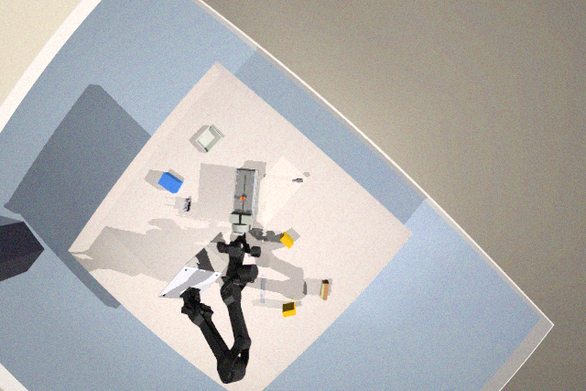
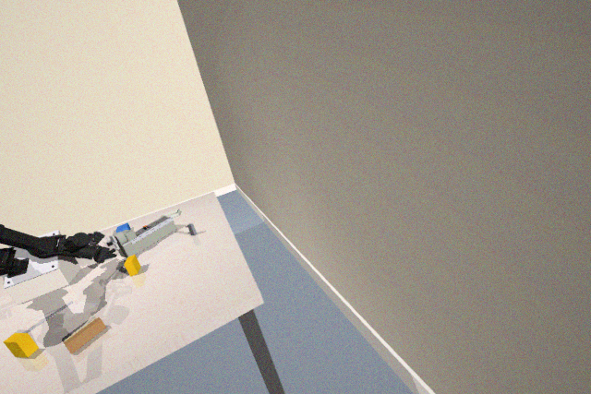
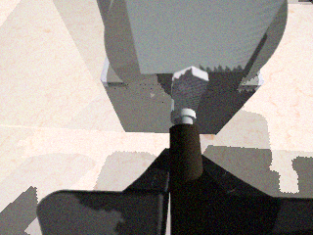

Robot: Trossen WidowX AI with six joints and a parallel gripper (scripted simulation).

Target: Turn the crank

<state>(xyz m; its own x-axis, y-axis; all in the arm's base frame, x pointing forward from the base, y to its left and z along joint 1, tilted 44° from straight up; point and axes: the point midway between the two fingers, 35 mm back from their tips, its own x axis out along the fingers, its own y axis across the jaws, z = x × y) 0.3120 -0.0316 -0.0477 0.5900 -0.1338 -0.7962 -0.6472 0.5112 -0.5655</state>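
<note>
The crank lies 4 cm above my gripper tip. From my gripper tip the other things lie so: blue block: 41 cm to the left, 10 cm behind, 1 cm below; dark brown crank handle: 3 cm above, 1 cm to the right, 1 cm behind; red pointer: 12 cm ahead, 11 cm to the left, 5 cm above.
</note>
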